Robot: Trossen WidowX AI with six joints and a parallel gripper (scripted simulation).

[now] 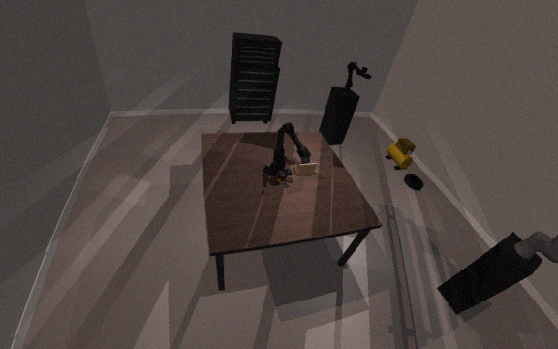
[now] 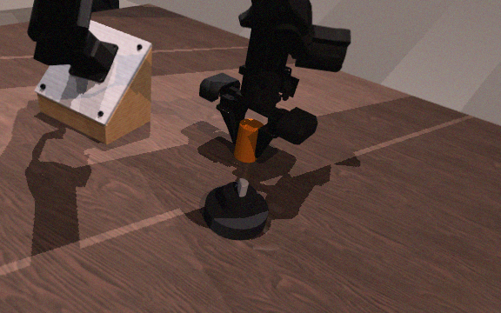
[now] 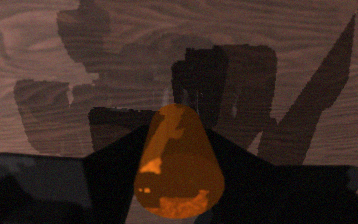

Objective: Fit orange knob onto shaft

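Now: gripper tip 4 cm short of the round dark pedestal, 14 cm to the left of it and 2 cm below it. From my gripper tip the other things lie so: orange knob: 3 cm above.
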